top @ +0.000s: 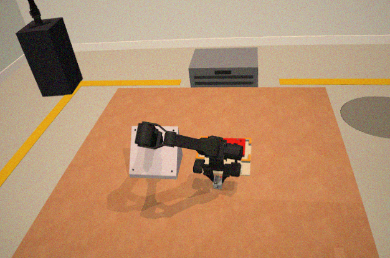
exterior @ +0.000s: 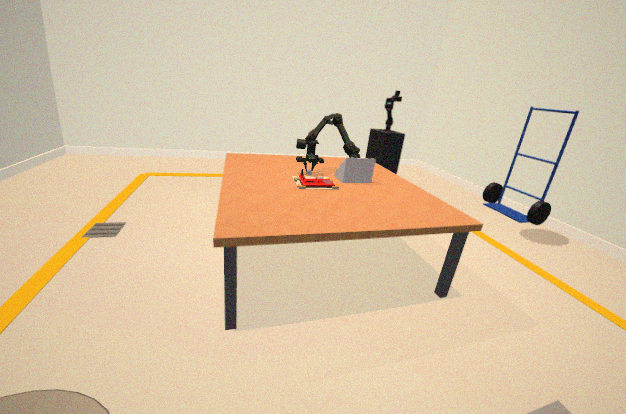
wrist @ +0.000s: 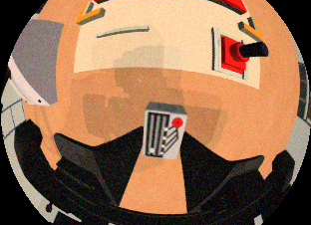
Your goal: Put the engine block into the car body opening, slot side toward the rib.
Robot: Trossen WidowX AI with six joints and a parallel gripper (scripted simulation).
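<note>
My gripper tip is 180 mm to the right of the cream base board, 30 mm short of it and 10 mm above it. From my gripper tip the other things lie so: grey engine block: 10 mm below.
</note>
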